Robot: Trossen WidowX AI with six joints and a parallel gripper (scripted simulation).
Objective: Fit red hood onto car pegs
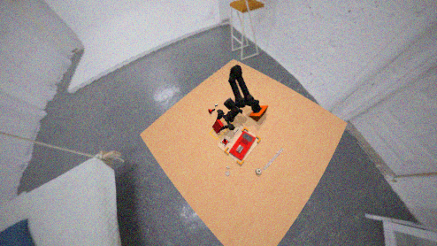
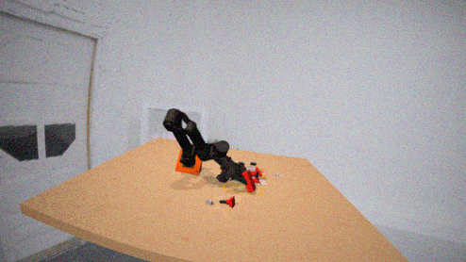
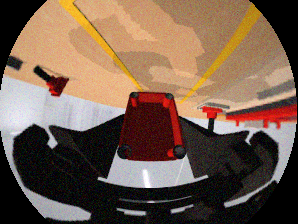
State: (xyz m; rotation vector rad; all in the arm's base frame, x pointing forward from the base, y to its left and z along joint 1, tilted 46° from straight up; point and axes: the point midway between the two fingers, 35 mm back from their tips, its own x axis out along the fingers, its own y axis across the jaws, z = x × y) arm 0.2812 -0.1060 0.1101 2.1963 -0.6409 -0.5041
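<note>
Now: gripper tip 10 mm below the red hood. From my gripper tip the other things lie so: pale strip: 70 mm behind, 470 mm to the left, 40 mm below.
</note>
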